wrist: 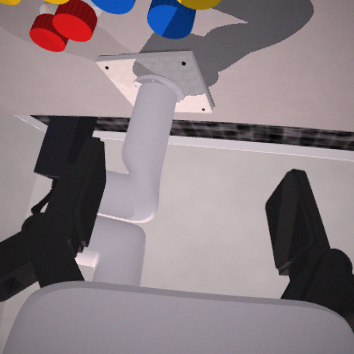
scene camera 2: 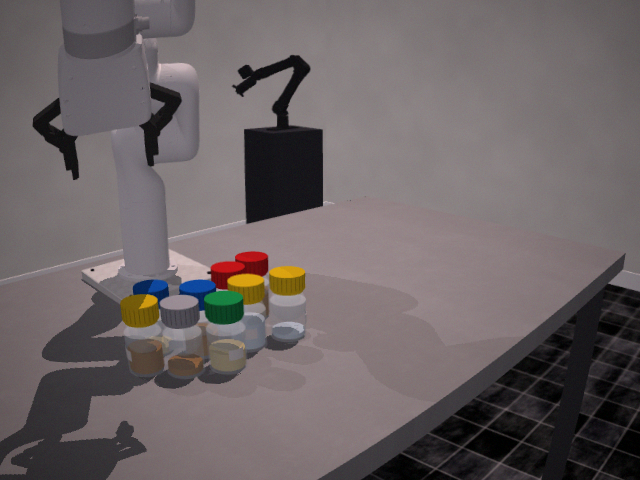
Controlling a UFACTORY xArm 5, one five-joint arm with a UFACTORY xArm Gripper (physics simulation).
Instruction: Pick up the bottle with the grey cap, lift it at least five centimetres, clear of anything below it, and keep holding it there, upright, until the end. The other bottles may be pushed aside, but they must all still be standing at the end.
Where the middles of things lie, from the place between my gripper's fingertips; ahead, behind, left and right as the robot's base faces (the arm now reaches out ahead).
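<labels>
With the dark-yellow-capped bottle (scene camera 2: 143, 337) as the reference, my gripper is 25 cm above it, 4 cm to the right of it and 7 cm past it. The green-capped bottle (scene camera 2: 226, 333) is 25 cm below my hand, and it sits 15 cm to the left of my hand and 2 cm behind it.
</labels>
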